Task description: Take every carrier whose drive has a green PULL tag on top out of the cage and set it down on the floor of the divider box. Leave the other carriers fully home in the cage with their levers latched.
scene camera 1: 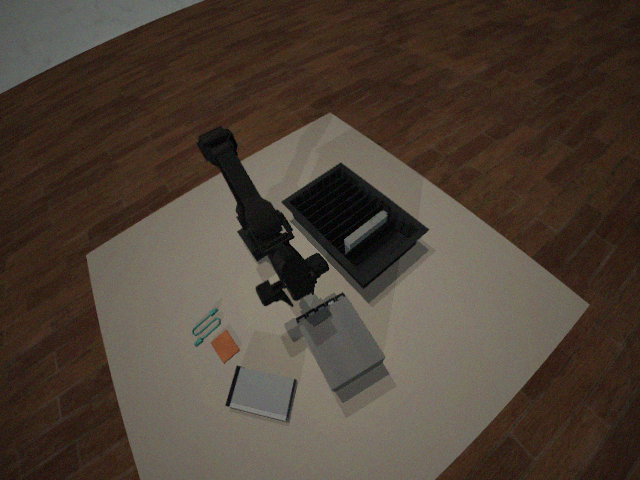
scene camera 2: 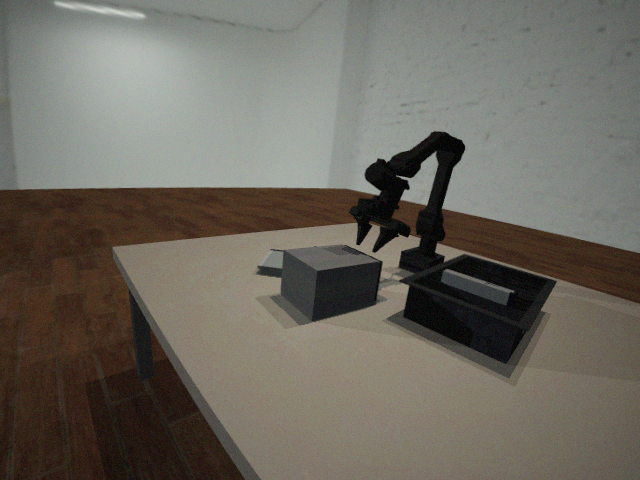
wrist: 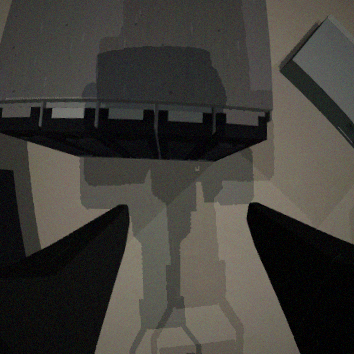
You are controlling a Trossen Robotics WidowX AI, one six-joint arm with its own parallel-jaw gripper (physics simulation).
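Frame: origin at the arm's base, x up, y ahead, z left, level; centimetres.
Seen in the pictures: gripper, fingertip midpoint: (scene camera 1: 302,299) (scene camera 2: 365,248) (wrist: 188,211); arm's base at its link origin: (scene camera 2: 426,253).
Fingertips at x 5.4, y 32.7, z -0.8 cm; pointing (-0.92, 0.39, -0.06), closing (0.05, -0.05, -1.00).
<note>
Offsets run from my fingertips to a thing's top centre. "spot": to the spot under its first point.
The grey cage @(dz +1.9, dx +0.5, dy +13.8 cm) (scene camera 1: 346,346) (scene camera 2: 336,279) (wrist: 185,30) stands on the table. Several dark carrier fronts @(spot: dz +2.7, dx +0.2, dy +4.0 cm) (wrist: 127,132) with pale patches at their top edge sit side by side along its open face in the wrist view. Their lever states are too dark to tell, and the drive tops are hidden. The black divider box @(dz +28.3, dx -2.2, dy -16.0 cm) (scene camera 1: 328,242) (scene camera 2: 439,310) holds a pale grey, narrow block @(dz +29.0, dx -0.2, dy -8.1 cm) (scene camera 1: 366,230) (scene camera 2: 475,286) lying lengthwise across it; no green tag is visible on it. My gripper (scene camera 1: 302,300) (scene camera 2: 367,247) (wrist: 188,211) is open and empty, above and in front of the cage's carrier face.
A flat grey case @(dz -23.1, dx -8.7, dy +11.7 cm) (scene camera 1: 263,393) (scene camera 2: 270,262) (wrist: 330,70) lies on the table beside the cage. An orange square @(spot: dz -26.9, dx -10.9, dy -5.9 cm) (scene camera 1: 224,346) and a teal cable @(dz -29.6, dx -10.5, dy -15.1 cm) (scene camera 1: 206,328) lie near it. The divider box has thin parallel slots at one end and stands close to the cage and arm.
</note>
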